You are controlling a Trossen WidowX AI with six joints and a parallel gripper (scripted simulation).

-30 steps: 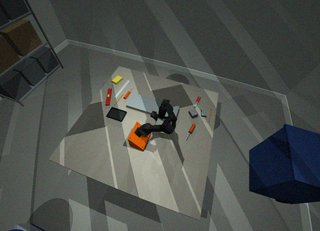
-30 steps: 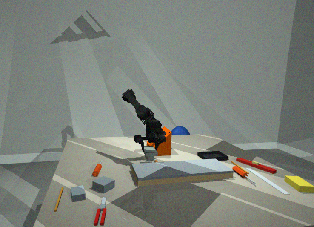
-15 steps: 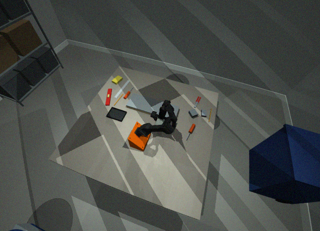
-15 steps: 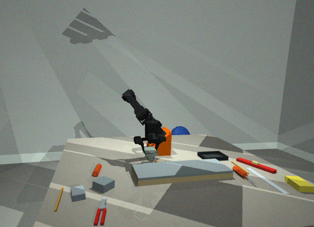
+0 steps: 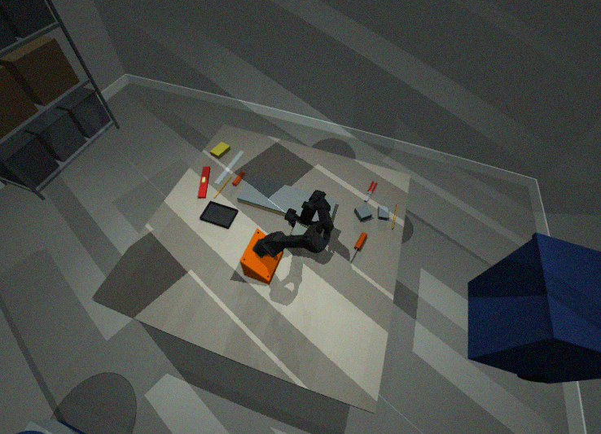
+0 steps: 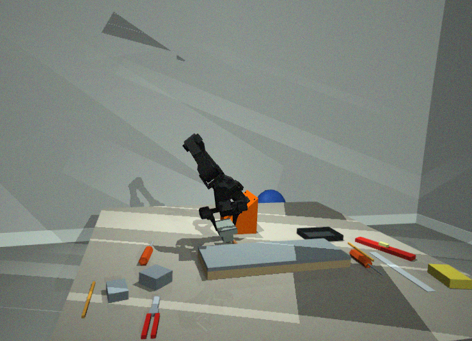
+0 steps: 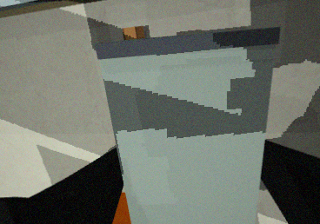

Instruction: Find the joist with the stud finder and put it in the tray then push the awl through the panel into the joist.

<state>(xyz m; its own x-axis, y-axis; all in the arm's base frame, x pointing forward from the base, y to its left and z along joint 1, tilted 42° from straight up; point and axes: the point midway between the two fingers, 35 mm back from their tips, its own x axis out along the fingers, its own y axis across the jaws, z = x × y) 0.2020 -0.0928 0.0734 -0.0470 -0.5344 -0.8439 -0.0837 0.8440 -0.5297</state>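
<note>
Now: gripper tip 6 cm above the awl, 4 cm to the right of it and 1 cm past it. Round my gripper tip: ruler 59 cm to the left, 26 cm ahead, 7 cm below; then stud finder 3 cm below, 2 cm ahead, 1 cm to the left; then black tray 44 cm to the left, 7 cm behind, 5 cm below.
</note>
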